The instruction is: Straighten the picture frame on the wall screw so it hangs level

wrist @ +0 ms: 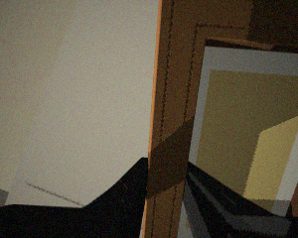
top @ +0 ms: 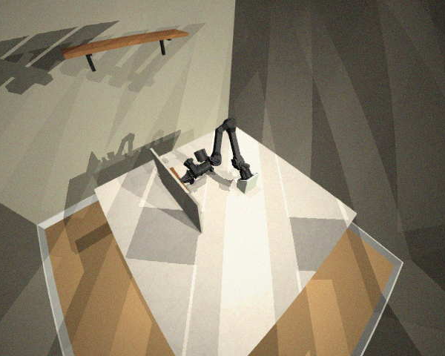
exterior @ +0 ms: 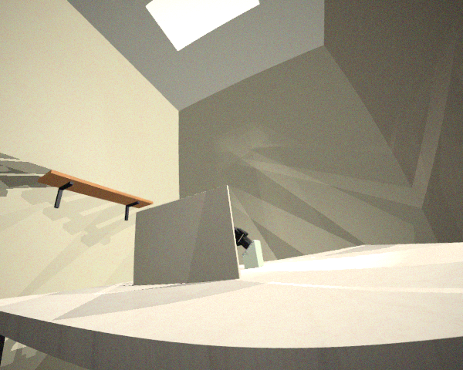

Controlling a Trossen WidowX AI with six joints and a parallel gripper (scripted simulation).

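Right now my gripper tip is 2 cm to the left of the wooden picture frame and 5 cm above it. The rest, counted from my gripper tip: upright wall panel (2 cm ahead, 1 cm to the right, 7 cm below).
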